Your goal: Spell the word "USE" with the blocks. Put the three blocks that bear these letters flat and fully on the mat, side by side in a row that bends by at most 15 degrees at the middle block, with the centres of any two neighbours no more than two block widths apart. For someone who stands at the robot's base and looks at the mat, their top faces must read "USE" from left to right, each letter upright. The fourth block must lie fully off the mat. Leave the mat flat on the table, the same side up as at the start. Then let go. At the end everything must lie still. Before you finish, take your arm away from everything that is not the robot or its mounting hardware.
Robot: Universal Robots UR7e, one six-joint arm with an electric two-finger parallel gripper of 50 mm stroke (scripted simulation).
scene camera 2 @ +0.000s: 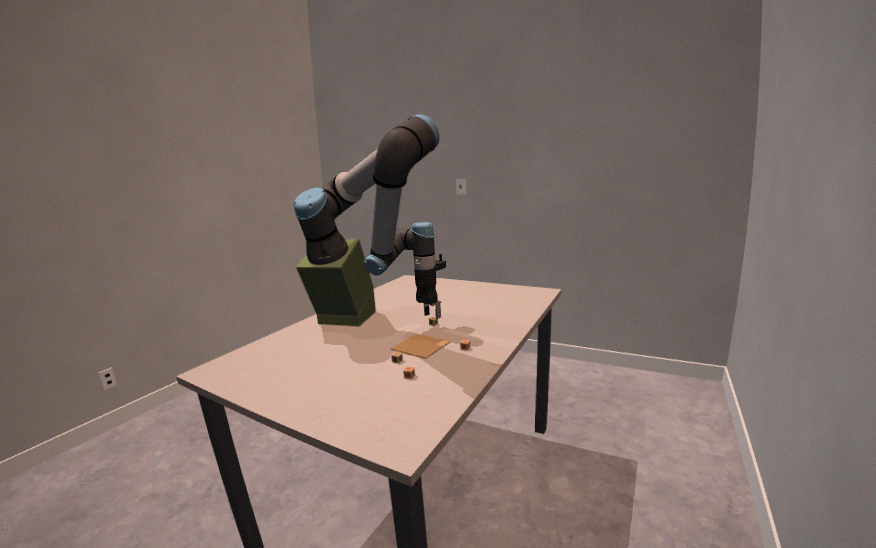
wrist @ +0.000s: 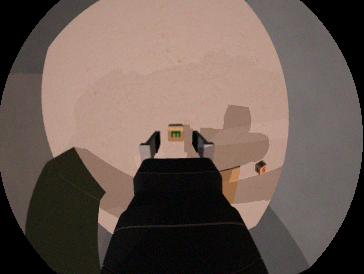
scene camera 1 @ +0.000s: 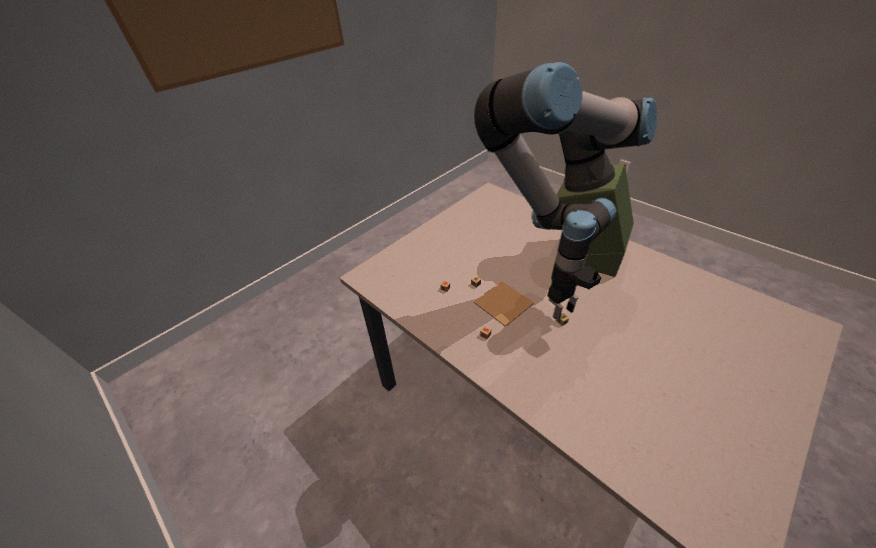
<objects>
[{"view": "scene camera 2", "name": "my gripper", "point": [432,316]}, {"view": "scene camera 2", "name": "mat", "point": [418,345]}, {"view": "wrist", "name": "my gripper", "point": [176,137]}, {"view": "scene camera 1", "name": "my gripper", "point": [562,314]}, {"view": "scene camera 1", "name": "mat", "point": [502,302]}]
</objects>
